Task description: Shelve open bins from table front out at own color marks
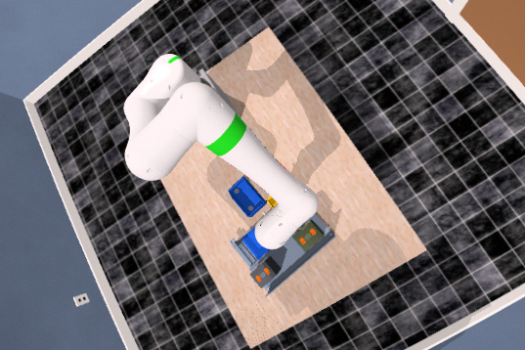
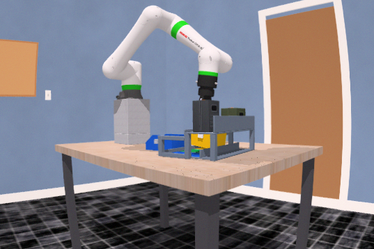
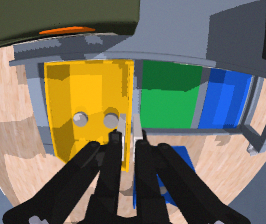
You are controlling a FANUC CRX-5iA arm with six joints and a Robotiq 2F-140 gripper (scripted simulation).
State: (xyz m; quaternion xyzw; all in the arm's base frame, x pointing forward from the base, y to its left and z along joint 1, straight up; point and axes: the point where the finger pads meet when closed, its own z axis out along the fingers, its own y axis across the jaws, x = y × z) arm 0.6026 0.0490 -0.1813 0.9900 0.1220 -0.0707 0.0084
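The yellow bin lies 4 cm to the left of my hand, 4 cm below it and 2 cm behind it. Round my hand: dark box: 18 cm ahead, 14 cm to the right, 7 cm above; then blue bin: 15 cm behind, 11 cm to the right, 6 cm below.
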